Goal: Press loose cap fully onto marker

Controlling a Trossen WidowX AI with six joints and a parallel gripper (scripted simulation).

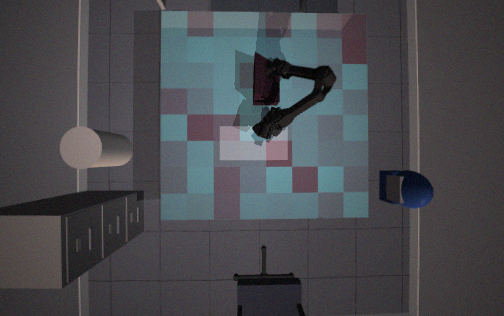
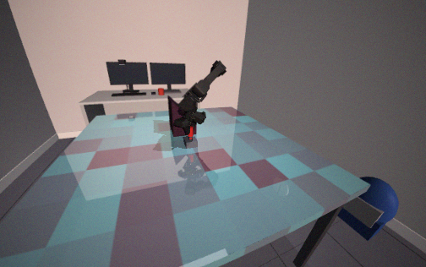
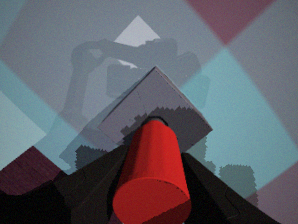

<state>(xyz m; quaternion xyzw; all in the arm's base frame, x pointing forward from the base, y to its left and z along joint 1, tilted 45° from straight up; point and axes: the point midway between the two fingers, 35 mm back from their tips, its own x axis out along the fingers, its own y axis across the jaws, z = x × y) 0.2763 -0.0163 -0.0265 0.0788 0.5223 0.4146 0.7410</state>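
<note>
Right now the marker is right at my gripper tip. From my gripper tip the other things lie so: holder block 60 mm below; red cap 10 mm above.
</note>
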